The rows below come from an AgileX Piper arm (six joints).
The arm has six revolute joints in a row. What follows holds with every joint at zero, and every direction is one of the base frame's. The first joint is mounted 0.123 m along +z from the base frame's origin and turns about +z. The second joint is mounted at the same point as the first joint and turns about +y. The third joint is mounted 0.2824 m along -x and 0.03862 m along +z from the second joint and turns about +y. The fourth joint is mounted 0.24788 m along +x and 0.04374 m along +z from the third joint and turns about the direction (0.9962, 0, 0.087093). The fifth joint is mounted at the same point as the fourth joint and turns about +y. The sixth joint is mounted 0.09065 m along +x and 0.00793 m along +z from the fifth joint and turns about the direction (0.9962, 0, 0.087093). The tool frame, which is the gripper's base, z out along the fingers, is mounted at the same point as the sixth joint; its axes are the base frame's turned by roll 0, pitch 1.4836 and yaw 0 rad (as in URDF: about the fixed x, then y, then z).
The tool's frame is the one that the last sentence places.
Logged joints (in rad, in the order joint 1, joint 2, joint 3, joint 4, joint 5, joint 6), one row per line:
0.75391 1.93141 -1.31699 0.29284 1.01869 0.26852
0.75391 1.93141 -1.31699 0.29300 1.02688 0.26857
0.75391 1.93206 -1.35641 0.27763 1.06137 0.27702
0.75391 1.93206 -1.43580 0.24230 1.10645 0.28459
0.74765 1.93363 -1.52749 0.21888 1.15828 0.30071
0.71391 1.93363 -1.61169 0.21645 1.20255 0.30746
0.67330 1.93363 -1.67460 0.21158 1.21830 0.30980
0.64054 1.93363 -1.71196 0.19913 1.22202 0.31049
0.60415 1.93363 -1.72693 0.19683 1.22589 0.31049
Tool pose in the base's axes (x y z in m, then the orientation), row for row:
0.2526 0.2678 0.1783 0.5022 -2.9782 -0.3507
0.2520 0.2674 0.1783 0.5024 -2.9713 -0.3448
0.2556 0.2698 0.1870 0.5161 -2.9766 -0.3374
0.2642 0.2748 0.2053 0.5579 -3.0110 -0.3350
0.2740 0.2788 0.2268 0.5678 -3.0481 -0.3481
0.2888 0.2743 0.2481 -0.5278 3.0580 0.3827
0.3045 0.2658 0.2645 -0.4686 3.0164 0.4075
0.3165 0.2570 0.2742 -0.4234 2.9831 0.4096
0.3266 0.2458 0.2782 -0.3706 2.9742 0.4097
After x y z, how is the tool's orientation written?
As a rotation vector, in radians.
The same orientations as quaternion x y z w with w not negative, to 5 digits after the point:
0.16496 -0.97825 -0.11519 0.05051
0.16539 -0.97817 -0.11351 0.05420
0.16956 -0.97794 -0.11085 0.05088
0.18102 -0.97698 -0.10870 0.03053
0.18198 -0.97689 -0.11156 0.01079
-0.16880 0.97799 0.12239 0.00743
-0.15209 0.97899 0.13226 0.03096
-0.13907 0.97981 0.13453 0.05042
-0.12230 0.98151 0.13520 0.05823

